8 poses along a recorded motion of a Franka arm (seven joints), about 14 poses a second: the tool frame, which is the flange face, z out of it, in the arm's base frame.
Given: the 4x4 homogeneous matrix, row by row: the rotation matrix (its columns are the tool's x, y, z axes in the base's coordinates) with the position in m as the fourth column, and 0 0 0 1 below. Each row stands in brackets.
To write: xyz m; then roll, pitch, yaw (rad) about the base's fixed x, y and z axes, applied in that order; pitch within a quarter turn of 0, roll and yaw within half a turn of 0. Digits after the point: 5 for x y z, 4 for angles. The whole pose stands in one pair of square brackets.
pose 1, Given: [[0.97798, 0.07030, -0.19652, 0.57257], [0.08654, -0.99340, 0.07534, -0.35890], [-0.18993, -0.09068, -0.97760, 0.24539], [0, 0, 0, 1]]
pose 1, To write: [0.57257, -0.35890, 0.24539, -3.0491, 0.1911, 0.0883]
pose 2, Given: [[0.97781, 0.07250, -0.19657, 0.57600], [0.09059, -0.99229, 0.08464, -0.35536], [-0.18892, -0.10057, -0.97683, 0.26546], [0, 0, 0, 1]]
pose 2, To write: [0.57600, -0.35536, 0.26546, -3.0390, 0.1901, 0.0924]
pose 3, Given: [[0.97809, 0.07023, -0.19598, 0.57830], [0.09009, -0.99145, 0.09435, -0.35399], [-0.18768, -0.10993, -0.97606, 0.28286], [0, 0, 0, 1]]
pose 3, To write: [0.57830, -0.35399, 0.28286, -3.0294, 0.1888, 0.0919]
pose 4, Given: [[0.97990, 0.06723, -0.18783, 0.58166], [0.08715, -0.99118, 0.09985, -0.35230], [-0.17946, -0.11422, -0.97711, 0.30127], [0, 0, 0, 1]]
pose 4, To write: [0.58166, -0.35230, 0.30127, -3.0252, 0.1804, 0.0887]
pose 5, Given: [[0.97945, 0.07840, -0.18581, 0.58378], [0.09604, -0.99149, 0.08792, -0.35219], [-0.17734, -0.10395, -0.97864, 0.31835], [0, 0, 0, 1]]
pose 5, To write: [0.58378, -0.35219, 0.31835, -3.0358, 0.1783, 0.0977]
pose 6, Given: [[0.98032, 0.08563, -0.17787, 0.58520], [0.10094, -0.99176, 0.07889, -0.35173], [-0.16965, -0.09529, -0.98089, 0.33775], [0, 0, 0, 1]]
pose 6, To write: [0.58520, -0.35173, 0.33775, -3.0447, 0.1705, 0.1026]
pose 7, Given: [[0.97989, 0.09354, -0.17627, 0.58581], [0.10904, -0.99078, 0.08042, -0.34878], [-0.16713, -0.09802, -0.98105, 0.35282], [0, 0, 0, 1]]
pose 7, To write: [0.58581, -0.34878, 0.35282, -3.0420, 0.1679, 0.1108]
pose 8, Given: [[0.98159, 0.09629, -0.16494, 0.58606], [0.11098, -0.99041, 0.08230, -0.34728], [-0.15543, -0.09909, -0.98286, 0.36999], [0, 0, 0, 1]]
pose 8, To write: [0.58606, -0.34728, 0.36999, -3.0411, 0.1561, 0.1126]
